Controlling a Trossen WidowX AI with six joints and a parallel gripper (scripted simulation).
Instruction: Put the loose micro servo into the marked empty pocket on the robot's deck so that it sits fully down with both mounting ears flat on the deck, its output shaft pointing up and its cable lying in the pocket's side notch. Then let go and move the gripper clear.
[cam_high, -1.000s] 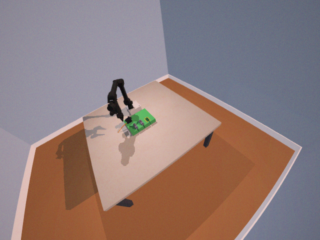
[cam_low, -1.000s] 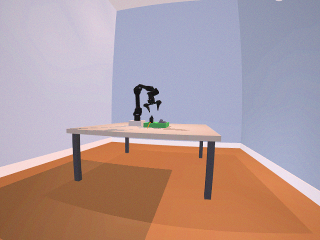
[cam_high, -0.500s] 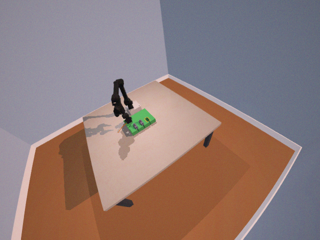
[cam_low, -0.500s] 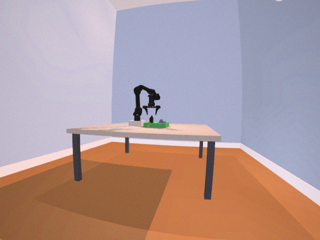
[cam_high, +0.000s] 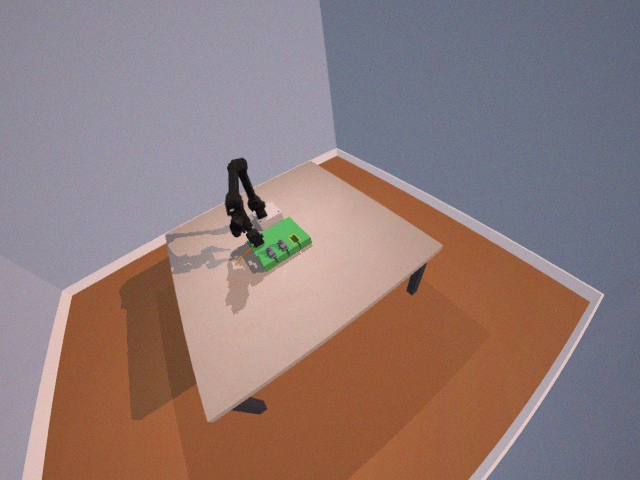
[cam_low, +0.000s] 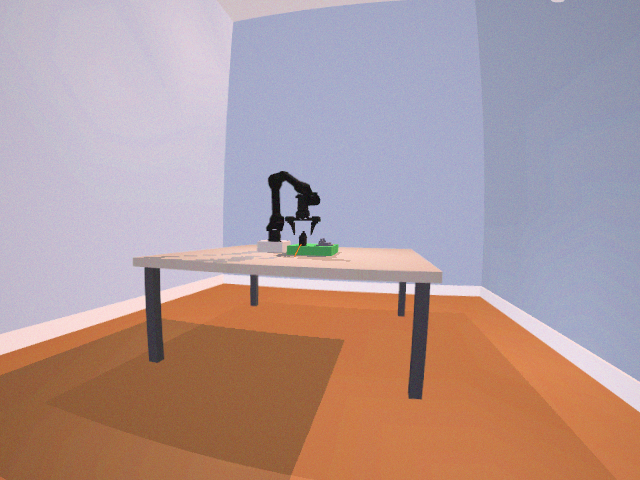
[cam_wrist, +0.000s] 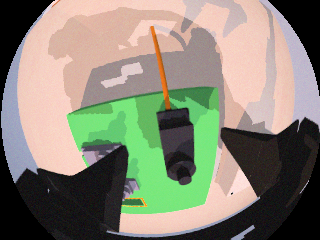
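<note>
My gripper tip is 20 mm past the green deck, 110 mm to the right of it and 80 mm above it.
</note>
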